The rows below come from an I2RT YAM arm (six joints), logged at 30 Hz.
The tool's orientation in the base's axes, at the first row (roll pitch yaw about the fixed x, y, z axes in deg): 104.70 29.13 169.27
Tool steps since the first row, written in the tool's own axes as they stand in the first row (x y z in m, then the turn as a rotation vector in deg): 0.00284 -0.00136 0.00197 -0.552 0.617 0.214; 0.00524 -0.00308 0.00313 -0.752 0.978 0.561; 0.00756 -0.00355 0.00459 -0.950 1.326 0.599; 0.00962 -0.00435 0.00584 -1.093 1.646 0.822; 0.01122 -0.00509 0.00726 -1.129 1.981 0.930; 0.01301 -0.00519 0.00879 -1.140 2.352 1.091; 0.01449 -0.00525 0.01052 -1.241 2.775 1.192; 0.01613 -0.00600 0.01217 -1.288 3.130 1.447; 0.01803 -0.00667 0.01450 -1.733 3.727 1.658; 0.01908 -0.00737 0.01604 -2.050 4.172 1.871; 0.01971 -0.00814 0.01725 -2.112 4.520 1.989; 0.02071 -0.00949 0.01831 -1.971 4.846 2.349; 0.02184 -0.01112 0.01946 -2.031 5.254 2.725
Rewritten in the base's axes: -0.00128 0.00183 -0.00297 0.282 0.317 0.743; -0.00227 0.00272 -0.00585 0.408 0.728 1.068; -0.00363 0.00429 -0.00770 0.445 0.848 1.450; -0.00469 0.00551 -0.00965 0.502 1.139 1.741; -0.00533 0.00684 -0.01137 0.426 1.346 2.017; -0.00636 0.00852 -0.01267 0.330 1.619 2.300; -0.00708 0.01034 -0.01382 0.272 1.839 2.685; -0.00768 0.01189 -0.01562 0.241 2.187 2.951; -0.00833 0.01413 -0.01763 0.439 2.512 3.625; -0.00848 0.01549 -0.01907 0.590 2.808 4.108; -0.00833 0.01646 -0.02030 0.535 3.024 4.406; -0.00831 0.01715 -0.02216 0.387 3.491 4.533; -0.00826 0.01785 -0.02434 0.382 3.967 4.824
